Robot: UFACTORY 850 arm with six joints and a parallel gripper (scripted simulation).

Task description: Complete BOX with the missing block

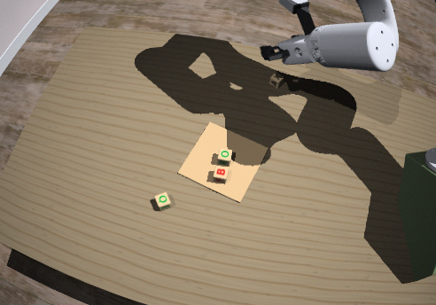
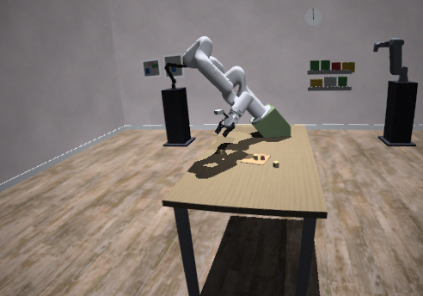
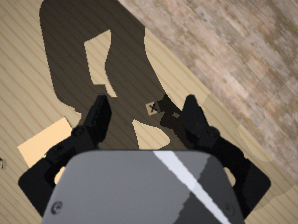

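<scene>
The x block lies 13 cm below my hand, 1 cm to the right of it and 1 cm behind it. The rest, counted from my hand: tan mat: 23 cm to the left, 14 cm below, 8 cm ahead; then green O block: 35 cm to the left, 17 cm ahead, 13 cm below.
</scene>
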